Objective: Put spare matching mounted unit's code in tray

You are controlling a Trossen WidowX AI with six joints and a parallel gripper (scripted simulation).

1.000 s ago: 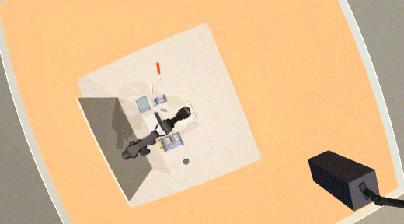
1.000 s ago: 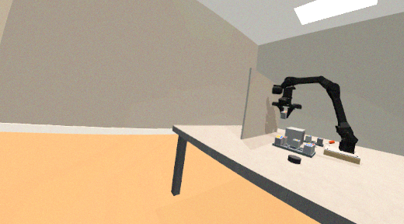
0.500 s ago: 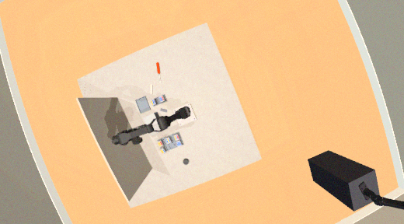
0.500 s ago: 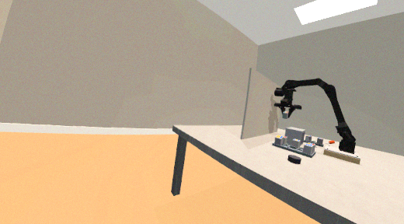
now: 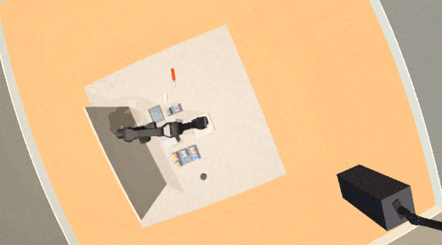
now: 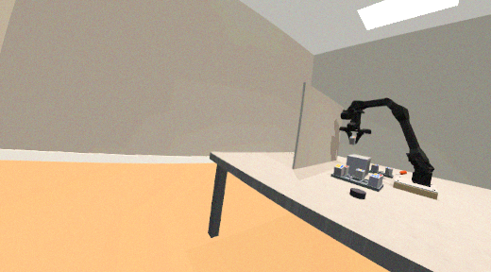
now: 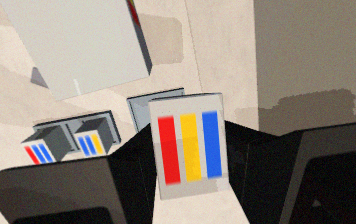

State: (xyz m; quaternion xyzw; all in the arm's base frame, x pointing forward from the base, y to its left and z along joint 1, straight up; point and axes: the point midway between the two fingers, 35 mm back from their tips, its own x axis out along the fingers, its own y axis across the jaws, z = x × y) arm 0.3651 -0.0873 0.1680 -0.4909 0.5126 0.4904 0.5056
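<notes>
Right now the flat grey tray is 20 mm behind my gripper tip, 80 mm to the right of it and 160 mm below it. Also, from my gripper tip: mounted unit 80 mm behind, 110 mm to the left, 120 mm below; then spare 70 mm behind, 270 mm to the left, 130 mm below; then tall panel 150 mm ahead, 130 mm to the left, 60 mm above.
</notes>
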